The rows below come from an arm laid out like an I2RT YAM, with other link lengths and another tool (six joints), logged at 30 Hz.
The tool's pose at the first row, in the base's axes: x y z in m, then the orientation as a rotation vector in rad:
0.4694 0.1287 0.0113 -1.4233 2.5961 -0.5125
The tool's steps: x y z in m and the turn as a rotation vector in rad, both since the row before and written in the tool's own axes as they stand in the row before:
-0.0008 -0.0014 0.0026 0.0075 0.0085 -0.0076
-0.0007 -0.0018 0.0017 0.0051 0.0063 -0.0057
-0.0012 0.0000 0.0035 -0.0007 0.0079 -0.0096
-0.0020 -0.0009 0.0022 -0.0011 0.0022 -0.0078
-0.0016 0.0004 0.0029 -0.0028 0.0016 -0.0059
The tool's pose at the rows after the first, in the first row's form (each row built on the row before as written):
0.4717 0.1281 0.0093 -1.4324 2.5935 -0.5299
0.4740 0.1274 0.0083 -1.4393 2.5918 -0.5422
0.4756 0.1275 0.0050 -1.4535 2.5927 -0.5494
0.4780 0.1282 0.0031 -1.4648 2.5905 -0.5509
0.4793 0.1290 0.0001 -1.4739 2.5900 -0.5496

